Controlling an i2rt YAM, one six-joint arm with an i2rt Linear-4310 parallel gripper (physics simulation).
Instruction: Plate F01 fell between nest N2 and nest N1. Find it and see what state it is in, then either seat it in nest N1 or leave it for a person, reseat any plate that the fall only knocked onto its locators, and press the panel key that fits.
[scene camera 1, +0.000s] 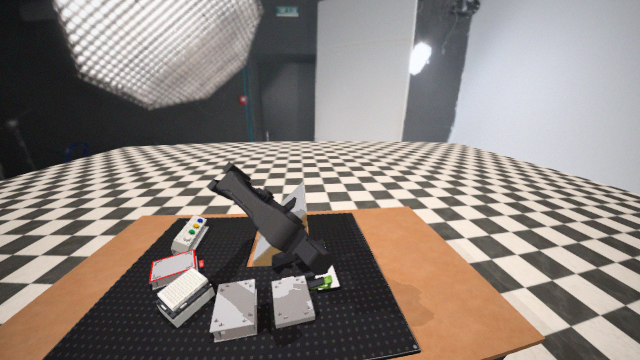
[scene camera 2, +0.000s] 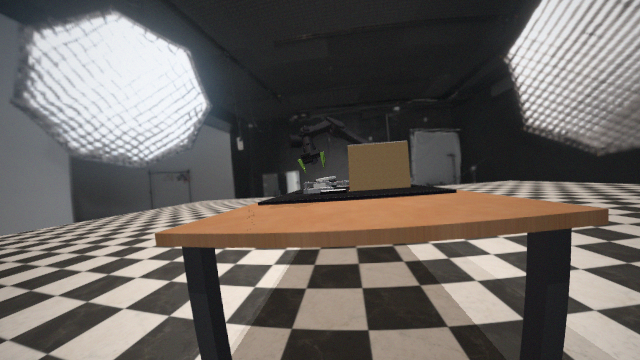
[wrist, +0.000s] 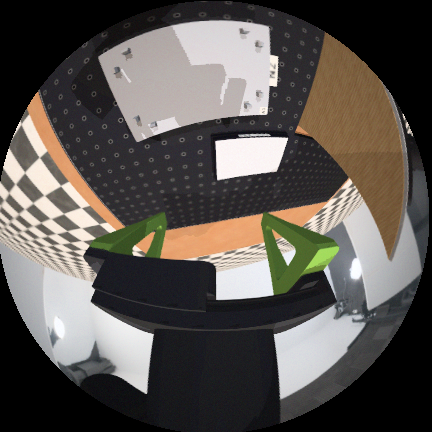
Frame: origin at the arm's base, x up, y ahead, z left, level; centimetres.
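Seen in the pictures: gripper, fingertip midpoint: (scene camera 1: 325, 273) (scene camera 2: 314, 170) (wrist: 213, 217); arm's base, link origin: (scene camera 2: 379, 163).
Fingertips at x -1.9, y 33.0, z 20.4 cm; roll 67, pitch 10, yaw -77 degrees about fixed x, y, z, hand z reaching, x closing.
Observation:
Offsets run from my fingertips to a thing's top centre. Level surfaces: height alone.
My gripper (scene camera 2: 313, 166) (wrist: 213, 217) is open and empty, its green fingers wide apart, raised above the mat. Plate F01 @[dx -10.4, dy -8.8, dz +0.3 cm] (scene camera 1: 334, 279) (wrist: 250, 157) lies on the mat beside nest N2 @[dx -8.5, dy +1.9, dz -11.1 cm] (scene camera 1: 291, 302) (wrist: 190, 75), apart from it; its face is white, its side strip is too small to read, and wells cannot be made out. Nest N2 is bare with its locators showing. A second bare grey nest @[dx -5.3, dy +7.4, dz -27.9 cm] (scene camera 1: 235, 310) stands left of it; its label is not readable. A white plate @[dx -3.0, dy +5.2, dz -46.1 cm] (scene camera 1: 184, 286) rests on another nest, seemingly tilted. The key panel @[dx -3.4, dy -27.4, dz -65.4 cm] (scene camera 1: 190, 233) has blue, yellow, green and white keys.
A red-bordered tray @[dx -7.2, dy -7.0, dz -59.8 cm] (scene camera 1: 175, 267) with a red tag stands behind the plate-bearing nest. A tall board (scene camera 1: 299, 200) (scene camera 2: 379, 166) (wrist: 355, 110) stands upright behind nest N2, near the arm. The black mat @[dx -11.8 cm] (scene camera 1: 350, 330) lies on the wooden table @[dx -13.1 cm] (scene camera 1: 450, 310).

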